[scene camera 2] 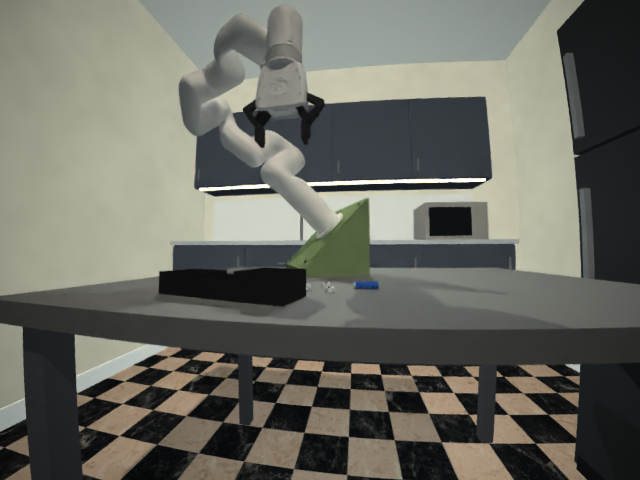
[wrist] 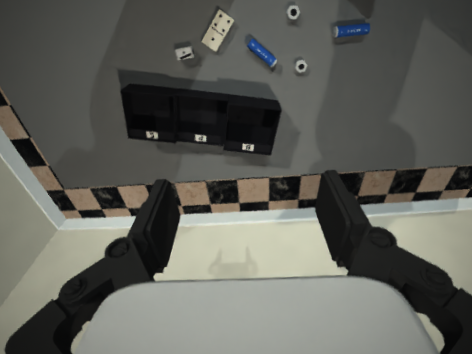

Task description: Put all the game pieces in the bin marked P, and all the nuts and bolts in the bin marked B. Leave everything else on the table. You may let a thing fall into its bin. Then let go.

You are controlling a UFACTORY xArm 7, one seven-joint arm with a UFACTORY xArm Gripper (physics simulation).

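Frame: origin at the arm's base, x ahead, y left, z up, level; centimetres.
Seen in the pictures: gripper, fingertip midpoint: [scene camera 2: 282, 143] [wrist: 245, 193]; arm's base at its link origin: [scene camera 2: 330, 227].
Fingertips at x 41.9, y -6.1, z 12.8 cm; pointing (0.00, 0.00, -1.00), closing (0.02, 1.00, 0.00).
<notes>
Pixels of each thing's top centre, then the offset from my fingertips to it. Level surfaces: height alone.
- black three-compartment tray at its top centre: [wrist: 199, 125] [scene camera 2: 229, 268] dx +6.0, dy -7.4, dz -24.4 cm
- right label at its top centre: [wrist: 248, 147] dx +11.0, dy +0.1, dz -24.8 cm
- cream domino at its top centre: [wrist: 217, 31] dx -6.7, dy -3.0, dz -28.3 cm
- farther at its top centre: [wrist: 293, 12] dx -8.1, dy +7.9, dz -28.2 cm
- nearer at its top centre: [wrist: 301, 66] dx -0.7, dy +9.4, dz -28.2 cm
- blue battery at its top centre: [wrist: 263, 54] dx -3.1, dy +3.4, dz -27.6 cm
- small silver block with a dark slot, top centre: [wrist: 184, 53] dx -4.3, dy -8.4, dz -27.9 cm
- grey table at its surface level: dz -29.0 cm
A black three-compartment tray [scene camera 2: 232, 287] [wrist: 200, 94] has a white label on each compartment. The right label [wrist: 248, 147] looks like B; the others are too small to read surely. The compartments look empty. In the wrist view a cream domino [wrist: 217, 30] with black dots lies behind the tray. Two silver nuts, one farther [wrist: 288, 12] and one nearer [wrist: 296, 66], lie to its right. My gripper [scene camera 2: 283, 143] [wrist: 245, 193] is open and empty, high above the table.
One blue battery [wrist: 261, 52] lies between the domino and the nearer nut, another [scene camera 2: 366, 285] [wrist: 351, 30] farther right. A small silver block with a dark slot [wrist: 184, 53] lies left of the domino. The green arm mount [scene camera 2: 341, 253] stands behind on the grey table [scene camera 2: 439, 304].
</notes>
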